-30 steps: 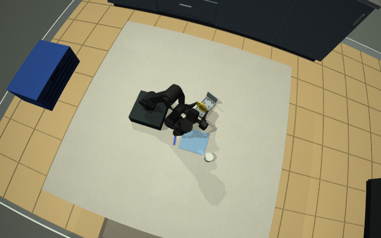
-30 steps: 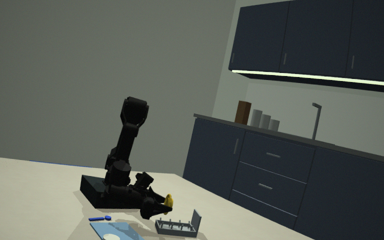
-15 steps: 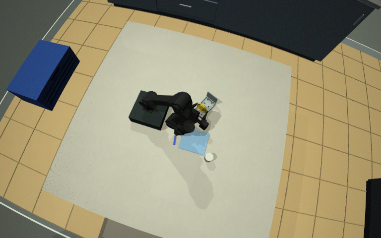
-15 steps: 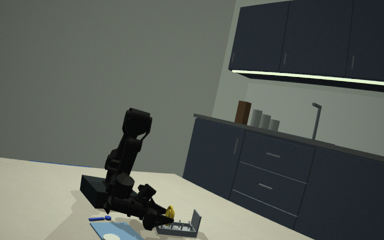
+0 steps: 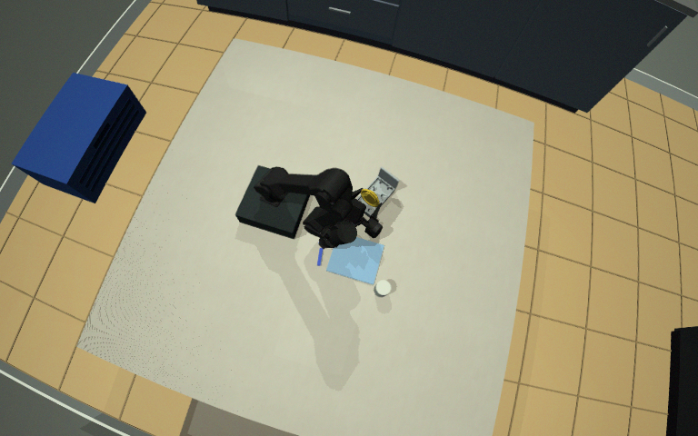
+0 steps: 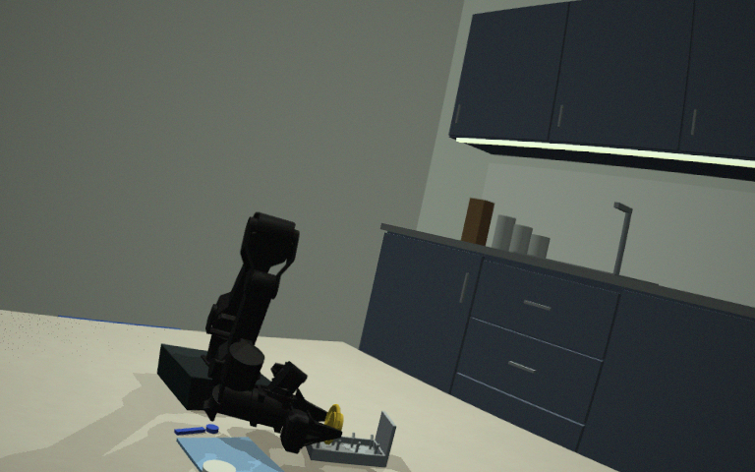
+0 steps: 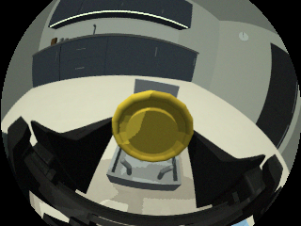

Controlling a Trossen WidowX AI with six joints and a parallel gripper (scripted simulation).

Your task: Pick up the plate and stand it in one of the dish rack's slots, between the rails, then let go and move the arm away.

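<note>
Right now my gripper tip is 10 mm to the left of the yellow plate. From my gripper tip the other things lie so: light blue mat: 190 mm to the right, 50 mm below, 30 mm ahead; then blue spoon: 210 mm to the right, 80 mm behind, 50 mm below; then grey dish rack: 30 mm below, 20 mm to the left, 10 mm ahead.
</note>
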